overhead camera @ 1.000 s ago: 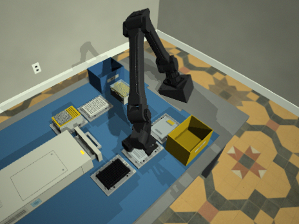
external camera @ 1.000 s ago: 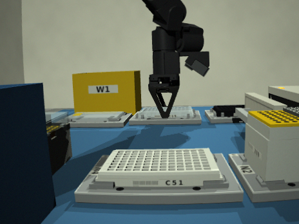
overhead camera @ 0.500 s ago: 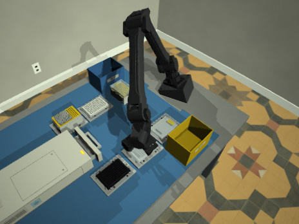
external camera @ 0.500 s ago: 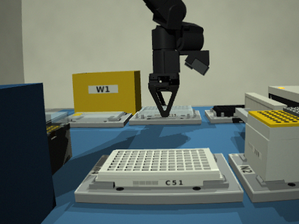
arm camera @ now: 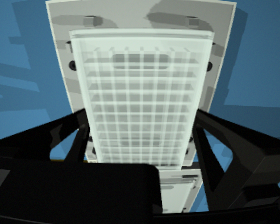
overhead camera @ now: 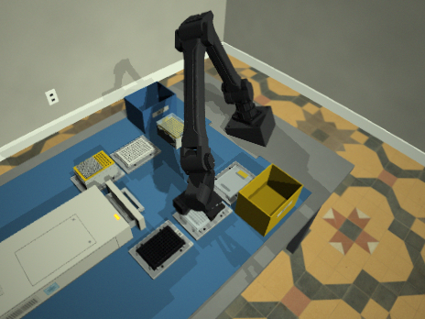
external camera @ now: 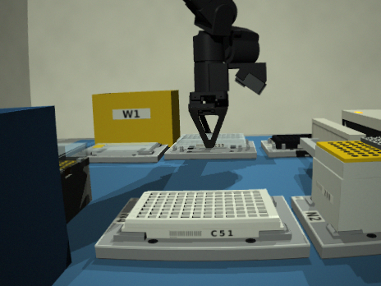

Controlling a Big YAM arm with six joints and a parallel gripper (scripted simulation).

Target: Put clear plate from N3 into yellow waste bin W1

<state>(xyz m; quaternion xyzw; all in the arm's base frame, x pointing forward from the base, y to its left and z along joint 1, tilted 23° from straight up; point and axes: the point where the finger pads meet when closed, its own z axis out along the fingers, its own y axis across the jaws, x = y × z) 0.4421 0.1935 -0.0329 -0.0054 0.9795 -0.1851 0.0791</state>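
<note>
Right now my hand is right at the clear plate. Round my hand: black plate (180 mm ahead, 10 mm below); then nest N3 (20 mm below); then flat lid (170 mm behind, 20 mm to the right, 10 mm below).
</note>
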